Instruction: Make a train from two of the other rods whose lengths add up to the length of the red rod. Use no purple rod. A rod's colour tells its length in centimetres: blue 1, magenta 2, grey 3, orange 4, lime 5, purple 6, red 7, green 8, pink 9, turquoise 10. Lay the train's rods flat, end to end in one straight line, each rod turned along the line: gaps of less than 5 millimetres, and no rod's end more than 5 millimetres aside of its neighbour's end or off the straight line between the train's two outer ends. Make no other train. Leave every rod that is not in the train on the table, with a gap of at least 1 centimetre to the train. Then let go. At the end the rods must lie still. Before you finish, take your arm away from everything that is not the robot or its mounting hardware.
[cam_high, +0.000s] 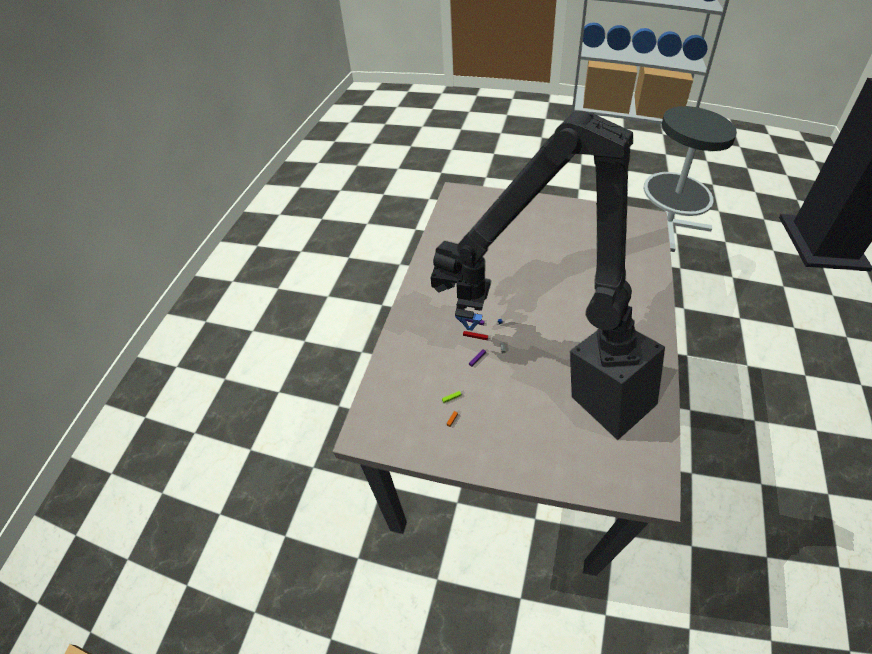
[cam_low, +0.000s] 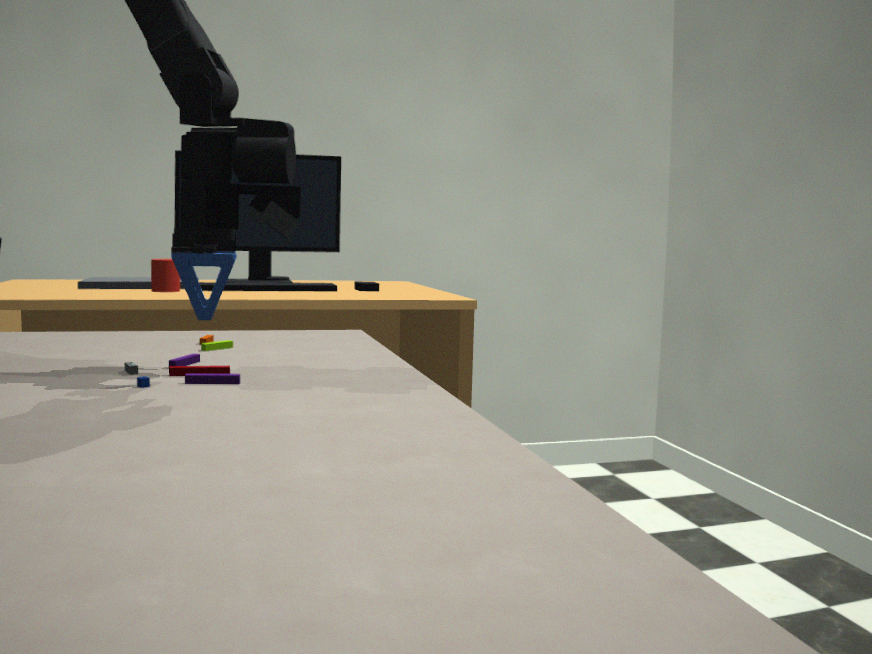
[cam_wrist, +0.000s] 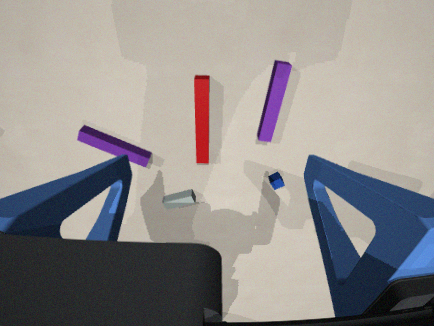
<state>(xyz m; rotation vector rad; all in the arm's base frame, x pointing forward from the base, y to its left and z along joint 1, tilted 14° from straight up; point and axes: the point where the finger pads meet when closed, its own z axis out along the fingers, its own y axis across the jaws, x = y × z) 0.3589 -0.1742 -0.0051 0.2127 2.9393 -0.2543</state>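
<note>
Right now my hand is 80 mm past the grey rod, 70 mm above it and 50 mm to the right of it. Round my hand: red rod: 70 mm below, 10 mm to the left, 10 mm behind; then blue rod: 70 mm below, 70 mm behind, 40 mm to the right; then purple rod: 90 mm to the left, 70 mm below, 20 mm behind.
</note>
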